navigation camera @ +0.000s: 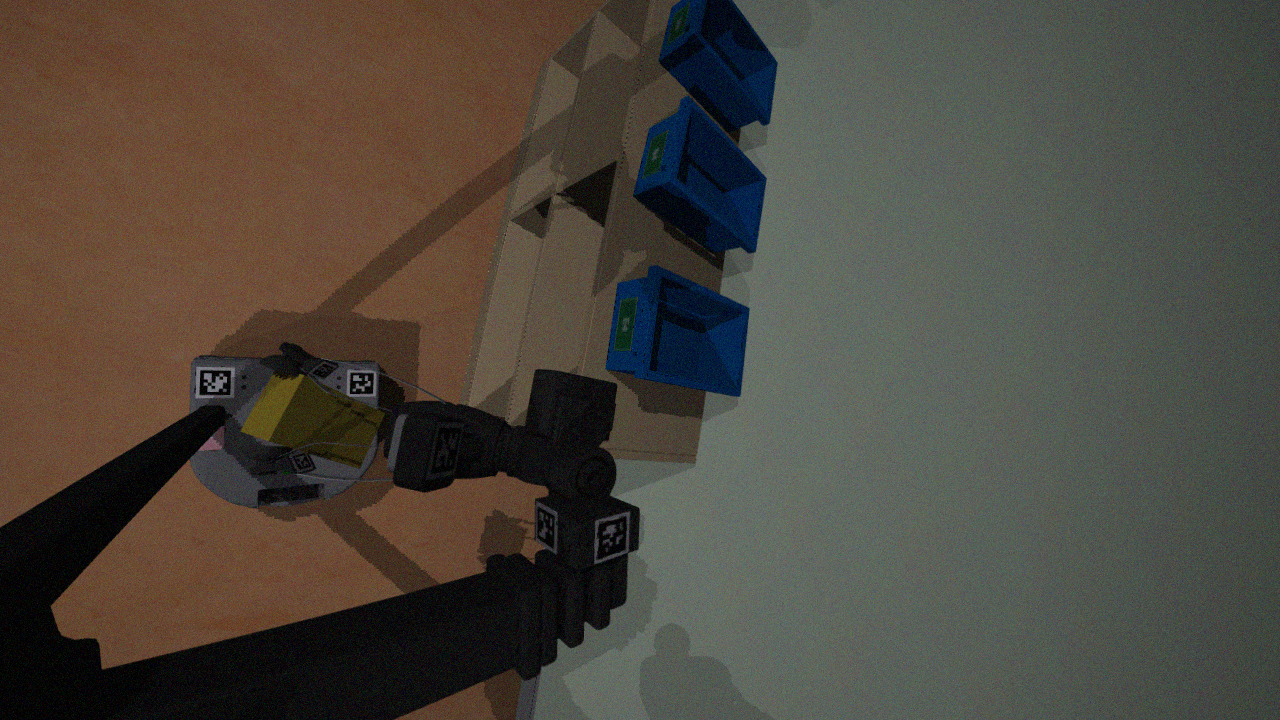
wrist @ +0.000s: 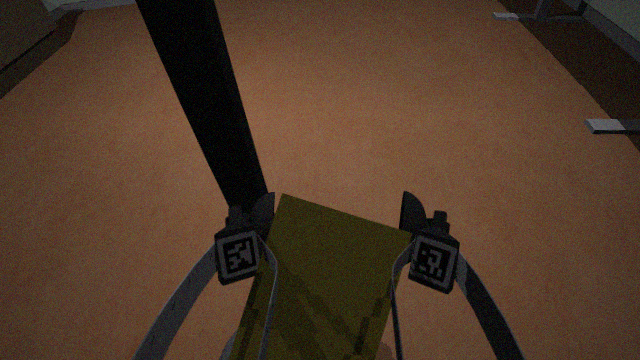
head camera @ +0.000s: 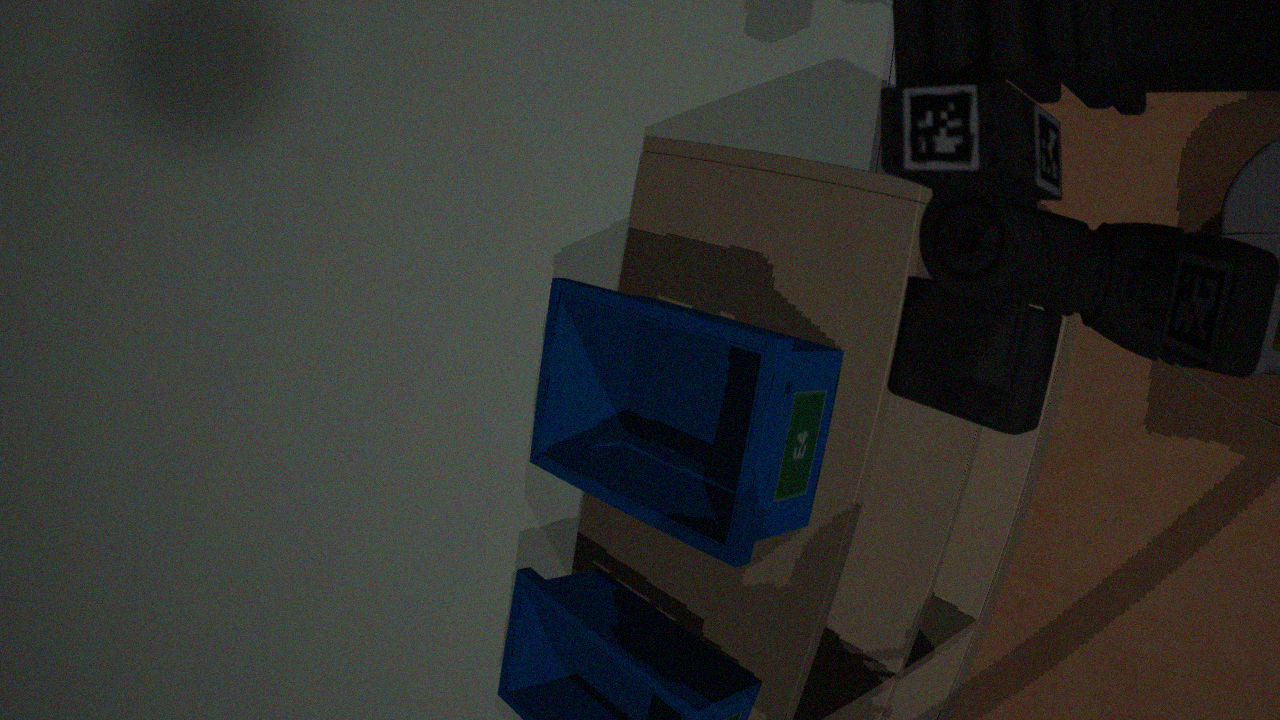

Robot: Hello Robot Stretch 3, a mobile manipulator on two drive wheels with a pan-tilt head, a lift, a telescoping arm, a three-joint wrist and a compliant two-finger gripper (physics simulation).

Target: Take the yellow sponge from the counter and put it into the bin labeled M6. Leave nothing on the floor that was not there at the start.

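Frame: origin at the robot's base, x ahead, y left, z up, level; centimetres.
Where they show: gripper, between the fingertips: (navigation camera: 255, 404).
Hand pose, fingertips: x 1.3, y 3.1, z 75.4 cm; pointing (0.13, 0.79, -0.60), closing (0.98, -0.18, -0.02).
Note:
After its pixels a point has its place.
The yellow sponge (navigation camera: 284, 410) @(y 0.8, x 1.1, z 79.3 cm) (wrist: 335, 280) is a tall block held between the two fingers of my gripper (navigation camera: 297, 413) (wrist: 336, 215) @(y 3.1, x 1.3, z 75.4 cm), which is shut on it. In the navigation view it hangs above my grey base. Several blue bins with green labels stand in a row on a wooden shelf unit (head camera: 787, 192) @(y -55.7, x -9.6, z 61.1 cm) (navigation camera: 657, 434) @(y -63.1, x -8.7, z 61.1 cm). The bin nearest my wrist (head camera: 653, 394) (navigation camera: 702, 344) reads E4 in the head view. A second bin (head camera: 546, 626) @(y -81.6, x 41.7, z 68.3 cm) (navigation camera: 707, 179) @(y -77.3, x 52.7, z 61.5 cm) and a third bin (navigation camera: 725, 62) @(y -82.8, x 87.3, z 62.7 cm) have labels I cannot read. No label reading M6 is legible.
The wrist's black housing (head camera: 975, 358) @(y -18.2, x 2.4, z 96.7 cm) (navigation camera: 572, 407) @(y -17.6, x 2.6, z 96.7 cm) overlaps the shelf front in the head and navigation views. The wall (head camera: 313, 358) @(y -83.8, x 8.7, z 97.2 cm) (navigation camera: 984, 313) @(y -85.3, x 16.8, z 115.8 cm) is behind the bins. My black mast (navigation camera: 98, 510) @(y 11.7, x -5.2, z 82.1 cm) (wrist: 210, 100) rises beside the gripper. Light metal feet (wrist: 605, 125) stand at the right in the wrist view.

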